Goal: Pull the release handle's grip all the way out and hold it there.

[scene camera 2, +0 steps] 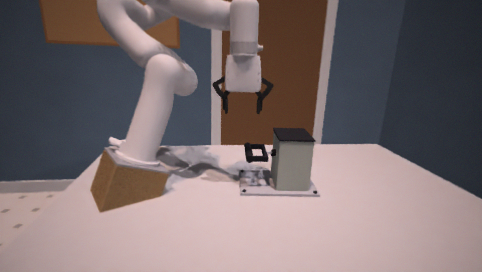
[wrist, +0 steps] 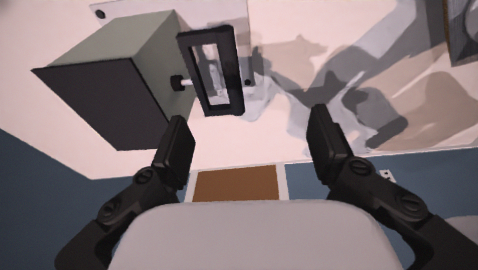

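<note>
The release handle's grip (scene camera 2: 248, 152) (wrist: 232, 70) is the outer bar of a black rectangular frame, joined by a short pale rod (wrist: 186, 82) to a black collar on the side of a grey-green box (scene camera 2: 292, 165) (wrist: 155, 55) with a dark top. In the scene view the handle is on the box's left side, raised over the base plate. My gripper (scene camera 2: 242, 111) (wrist: 247, 124) is open and empty, fingers pointing down. It hangs well above the handle's height, roughly over the handle and left of the box in the scene view, touching neither.
The box stands on a pale base plate (scene camera 2: 257, 192) (wrist: 137, 9) with dark corner bolts, on a light table (scene camera 2: 200, 230). The arm's wedge-shaped brown base block (scene camera 2: 127, 185) stands at the left. Arm shadows fall across the table between the block and the plate. A wall and a brown door (scene camera 2: 285, 75) are behind.
</note>
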